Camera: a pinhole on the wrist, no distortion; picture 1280 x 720 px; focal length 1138.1 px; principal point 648.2 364.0 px. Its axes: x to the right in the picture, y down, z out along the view. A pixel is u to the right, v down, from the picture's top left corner.
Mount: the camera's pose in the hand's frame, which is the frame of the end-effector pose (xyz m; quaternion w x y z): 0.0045 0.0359 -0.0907 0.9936 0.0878 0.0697 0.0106
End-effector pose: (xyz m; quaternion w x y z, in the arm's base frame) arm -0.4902 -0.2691 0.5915 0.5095 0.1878 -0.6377 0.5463
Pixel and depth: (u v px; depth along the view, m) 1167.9 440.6 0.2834
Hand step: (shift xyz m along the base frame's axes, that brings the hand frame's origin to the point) -0.1547 -0.0942 0.1621
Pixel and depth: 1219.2 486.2 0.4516
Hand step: -0.2755 -0.1936 0.2809
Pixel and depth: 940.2 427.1 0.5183
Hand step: -0.2473 -0.2974 0.2357
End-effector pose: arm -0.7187 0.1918 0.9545 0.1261 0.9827 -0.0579 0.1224
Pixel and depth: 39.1 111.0 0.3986
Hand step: -0.0557 0.0533 -0.3602
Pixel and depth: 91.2 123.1 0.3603
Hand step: -0.0376 0.0420 -0.3099
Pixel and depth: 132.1 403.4 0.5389
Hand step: -0.0427 -0.0648 -0.4946
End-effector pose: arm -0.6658 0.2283 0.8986 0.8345 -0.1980 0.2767 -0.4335
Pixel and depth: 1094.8 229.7 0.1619
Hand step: 0.0720 -0.0750 0.0212
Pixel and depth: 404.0 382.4 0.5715
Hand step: 0.2542 0.0429 0.4163
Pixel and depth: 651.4 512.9 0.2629
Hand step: 0.1433 -0.0061 0.1058
